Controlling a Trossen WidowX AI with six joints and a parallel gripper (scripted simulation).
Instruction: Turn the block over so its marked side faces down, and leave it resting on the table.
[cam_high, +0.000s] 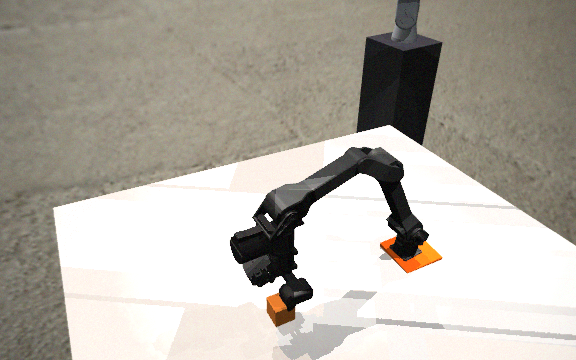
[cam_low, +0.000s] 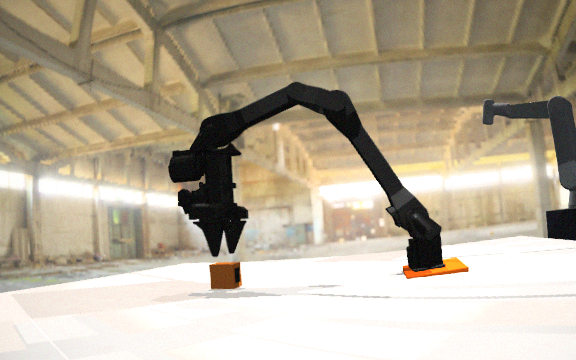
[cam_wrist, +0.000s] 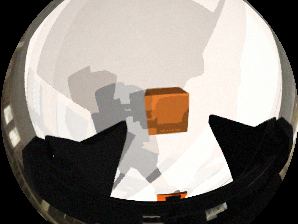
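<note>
My gripper tip is 40 mm above the orange block and 10 mm past it.
</note>
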